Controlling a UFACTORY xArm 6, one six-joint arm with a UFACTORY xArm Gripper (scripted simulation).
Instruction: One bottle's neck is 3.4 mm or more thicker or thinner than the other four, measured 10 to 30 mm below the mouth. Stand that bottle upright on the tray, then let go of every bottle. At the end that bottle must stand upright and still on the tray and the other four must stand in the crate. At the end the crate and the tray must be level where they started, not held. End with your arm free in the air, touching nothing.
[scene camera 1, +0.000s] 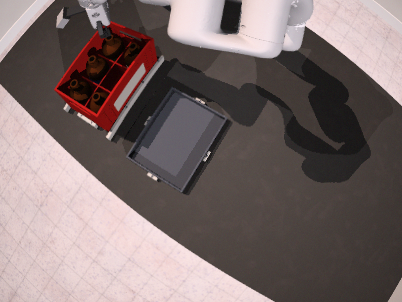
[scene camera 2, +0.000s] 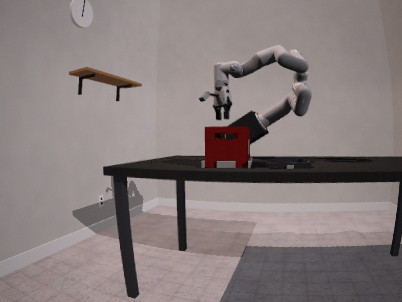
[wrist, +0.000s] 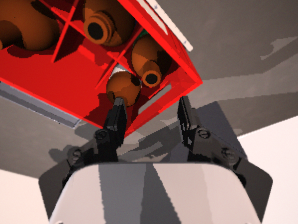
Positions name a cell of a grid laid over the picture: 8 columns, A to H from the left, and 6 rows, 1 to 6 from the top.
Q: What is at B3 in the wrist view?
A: A red crate.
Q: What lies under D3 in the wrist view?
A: A bottle.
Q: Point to my gripper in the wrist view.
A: E3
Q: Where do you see a bottle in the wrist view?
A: E2
